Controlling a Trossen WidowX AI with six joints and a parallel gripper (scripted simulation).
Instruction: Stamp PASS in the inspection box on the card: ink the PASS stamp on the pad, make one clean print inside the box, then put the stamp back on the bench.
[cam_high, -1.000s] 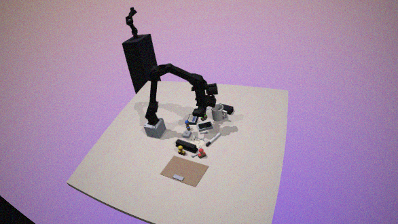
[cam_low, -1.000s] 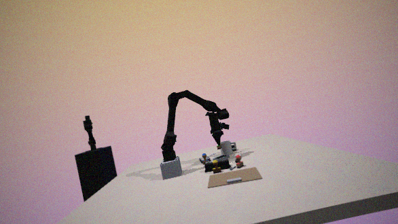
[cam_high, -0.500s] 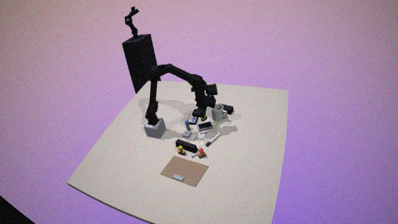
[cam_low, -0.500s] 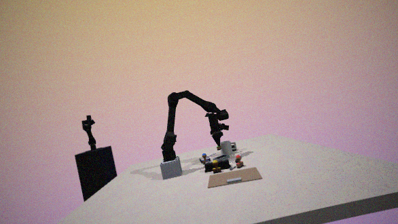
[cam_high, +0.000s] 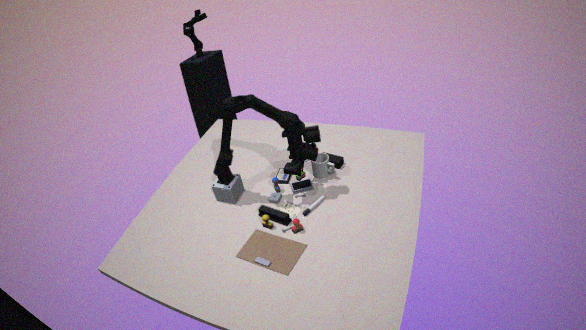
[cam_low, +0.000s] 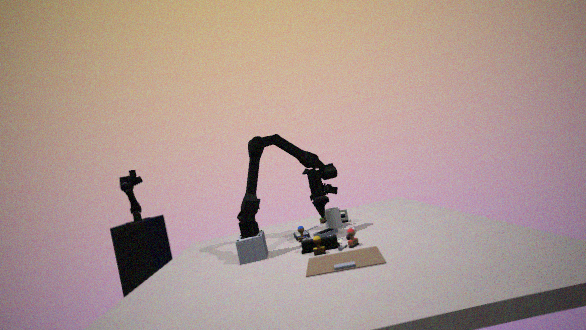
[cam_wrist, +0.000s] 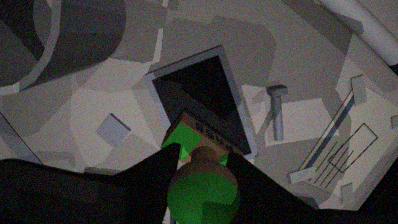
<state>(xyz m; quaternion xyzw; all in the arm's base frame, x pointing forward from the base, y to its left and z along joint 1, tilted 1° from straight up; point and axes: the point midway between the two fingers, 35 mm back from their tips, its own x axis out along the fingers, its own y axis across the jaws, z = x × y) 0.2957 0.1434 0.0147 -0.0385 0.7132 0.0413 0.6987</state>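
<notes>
My gripper tip is now 7 cm above the black ink pad. From my gripper tip the other things lie so: white mug (6 cm ahead, 11 cm to the left, 4 cm below); then blue-topped stamp (10 cm behind, 5 cm to the right, 6 cm below); then green-knobbed stamp (right at my gripper tip).
</notes>
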